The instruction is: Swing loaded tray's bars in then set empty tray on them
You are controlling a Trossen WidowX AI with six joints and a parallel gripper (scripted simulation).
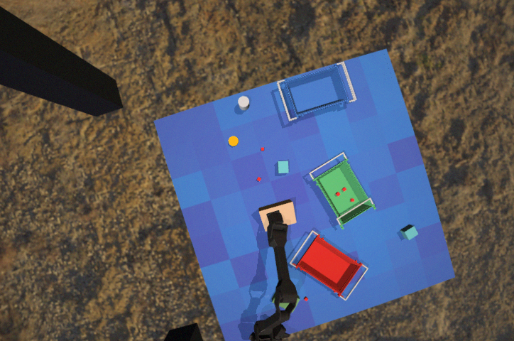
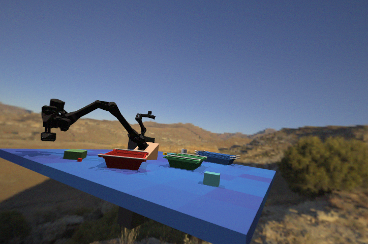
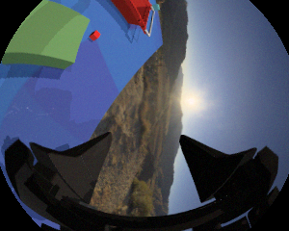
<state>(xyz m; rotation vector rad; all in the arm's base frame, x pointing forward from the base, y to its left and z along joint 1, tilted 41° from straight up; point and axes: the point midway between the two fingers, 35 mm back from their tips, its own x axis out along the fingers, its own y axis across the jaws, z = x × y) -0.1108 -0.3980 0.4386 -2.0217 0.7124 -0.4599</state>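
Right now my gripper tip is 60 cm to the right of the small red block, 44 cm short of it and 12 cm above it. Round my gripper tip: red tray (28 cm to the left, 28 cm ahead, 9 cm below); small red cube (13 cm below, 12 cm to the left, 12 cm ahead); green block (16 cm to the left, 11 cm below, 2 cm ahead).
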